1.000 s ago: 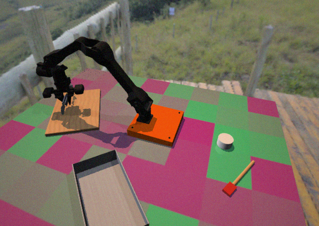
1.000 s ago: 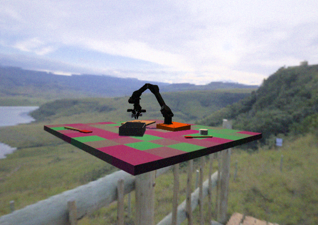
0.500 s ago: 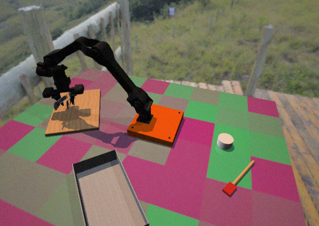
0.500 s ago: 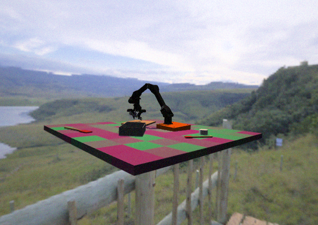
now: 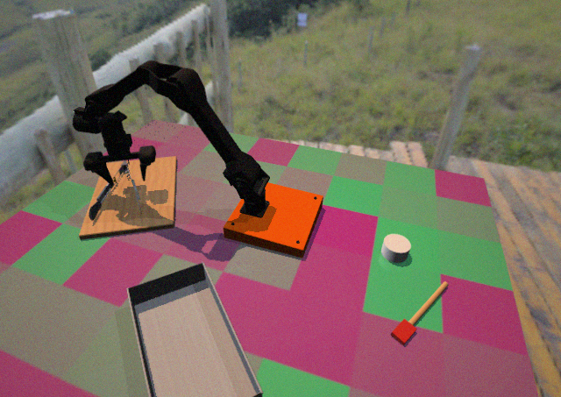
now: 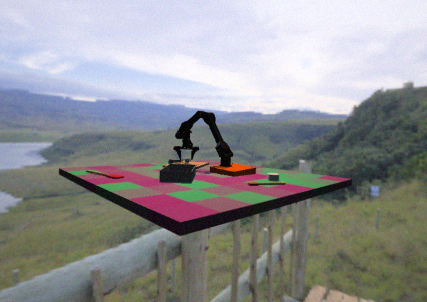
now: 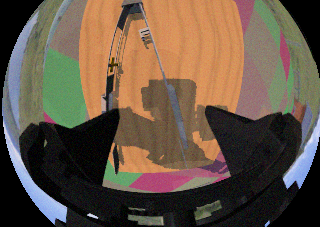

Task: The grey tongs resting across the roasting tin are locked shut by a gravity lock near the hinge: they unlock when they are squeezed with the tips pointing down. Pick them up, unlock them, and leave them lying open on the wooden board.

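The wooden board lies 1 cm behind my gripper tip, 1 cm to the left of it and 4 cm below it. From my gripper tip the other things lie so: roasting tin (38 cm ahead, 41 cm to the left, 2 cm below); then red-tipped tool (69 cm ahead, 16 cm to the left, 4 cm below); then white cylinder (77 cm to the left, 3 cm below).
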